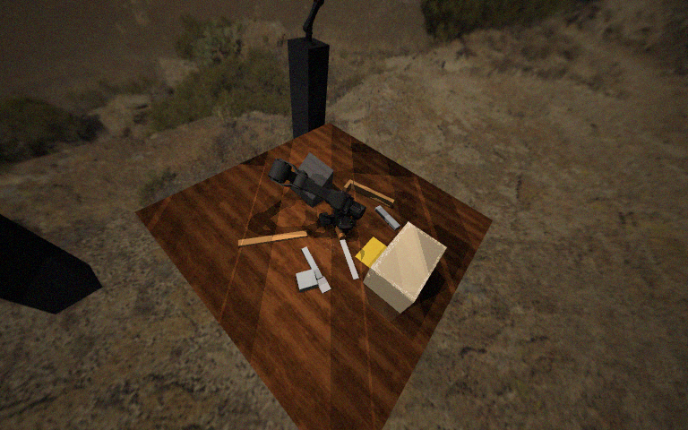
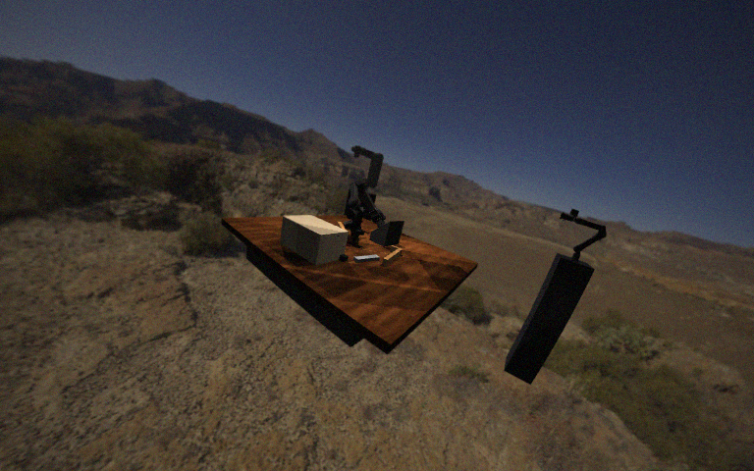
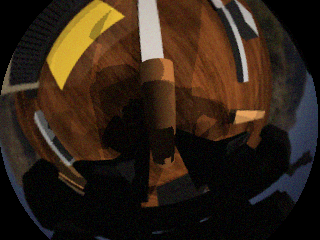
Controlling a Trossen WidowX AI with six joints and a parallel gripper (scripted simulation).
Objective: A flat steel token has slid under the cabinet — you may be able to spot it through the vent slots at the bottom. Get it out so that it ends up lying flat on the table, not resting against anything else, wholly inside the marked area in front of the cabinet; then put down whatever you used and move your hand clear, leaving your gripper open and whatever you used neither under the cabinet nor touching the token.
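Now: gripper tip 230 mm to the right of the grey bar and 150 mm short of it. The rest, counted from my gripper tip: wooden stick (260 mm to the right, 160 mm behind); grey block (300 mm to the right, 90 mm ahead, 10 mm above); grey scraper (240 mm to the right, 100 mm ahead).
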